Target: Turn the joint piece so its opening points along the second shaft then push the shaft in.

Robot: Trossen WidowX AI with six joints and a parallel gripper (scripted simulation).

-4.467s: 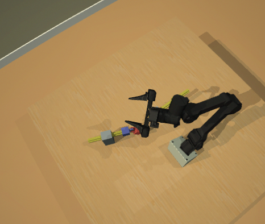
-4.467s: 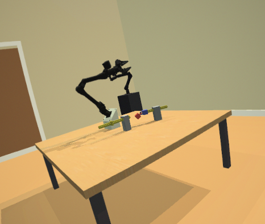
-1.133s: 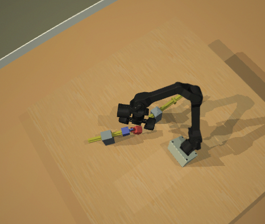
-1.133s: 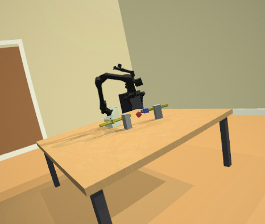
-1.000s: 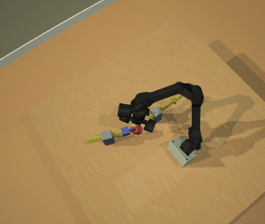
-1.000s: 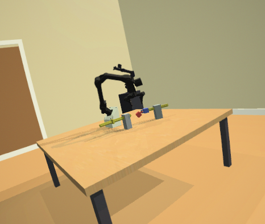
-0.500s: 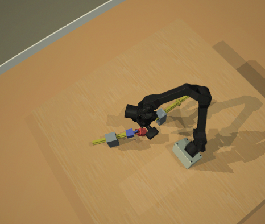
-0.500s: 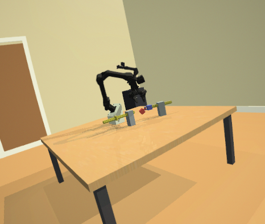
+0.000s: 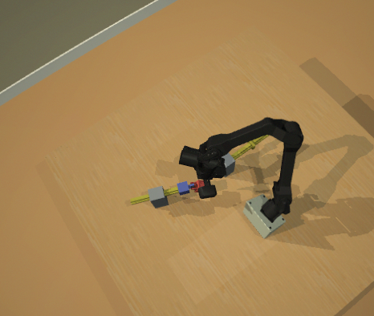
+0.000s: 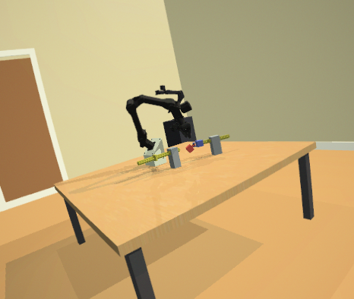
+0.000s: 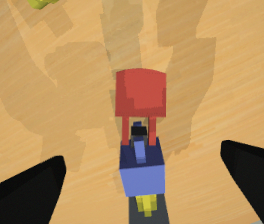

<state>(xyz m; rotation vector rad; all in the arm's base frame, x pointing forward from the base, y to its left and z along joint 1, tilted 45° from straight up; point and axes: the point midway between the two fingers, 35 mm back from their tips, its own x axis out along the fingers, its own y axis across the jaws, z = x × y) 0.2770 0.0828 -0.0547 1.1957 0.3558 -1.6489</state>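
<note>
Now: the red joint piece 7 cm below my gripper tip.
</note>
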